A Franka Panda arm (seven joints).
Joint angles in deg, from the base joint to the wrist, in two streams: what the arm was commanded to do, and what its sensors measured. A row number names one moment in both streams.
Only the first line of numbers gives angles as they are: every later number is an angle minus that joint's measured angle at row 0.
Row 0, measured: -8.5, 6.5, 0.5, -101.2, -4.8, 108.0, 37.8
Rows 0 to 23, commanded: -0.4, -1.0, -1.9, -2.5, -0.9, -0.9, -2.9; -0.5, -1.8, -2.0, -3.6, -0.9, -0.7, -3.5; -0.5, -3.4, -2.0, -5.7, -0.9, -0.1, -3.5; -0.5, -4.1, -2.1, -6.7, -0.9, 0.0, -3.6; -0.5, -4.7, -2.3, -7.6, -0.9, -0.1, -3.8; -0.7, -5.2, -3.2, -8.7, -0.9, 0.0, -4.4; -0.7, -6.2, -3.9, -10.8, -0.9, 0.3, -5.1; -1.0, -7.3, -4.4, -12.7, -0.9, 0.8, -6.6; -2.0, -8.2, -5.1, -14.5, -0.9, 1.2, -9.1; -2.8, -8.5, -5.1, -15.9, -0.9, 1.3, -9.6; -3.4, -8.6, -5.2, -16.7, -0.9, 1.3, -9.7; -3.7, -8.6, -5.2, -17.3, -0.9, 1.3, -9.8; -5.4, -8.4, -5.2, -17.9, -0.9, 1.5, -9.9; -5.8, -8.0, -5.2, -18.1, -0.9, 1.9, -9.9; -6.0, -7.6, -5.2, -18.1, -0.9, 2.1, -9.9; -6.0, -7.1, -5.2, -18.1, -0.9, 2.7, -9.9; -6.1, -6.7, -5.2, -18.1, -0.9, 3.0, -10.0; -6.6, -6.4, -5.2, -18.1, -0.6, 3.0, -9.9; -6.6, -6.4, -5.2, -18.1, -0.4, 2.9, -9.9; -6.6, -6.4, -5.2, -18.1, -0.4, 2.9, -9.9; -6.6, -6.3, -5.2, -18.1, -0.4, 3.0, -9.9; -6.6, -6.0, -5.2, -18.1, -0.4, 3.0, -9.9; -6.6, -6.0, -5.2, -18.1, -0.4, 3.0, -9.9; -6.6, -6.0, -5.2, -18.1, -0.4, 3.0, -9.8
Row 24, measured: -6.1, -5.9, -5.6, -17.7, 0.0, 2.0, -9.4
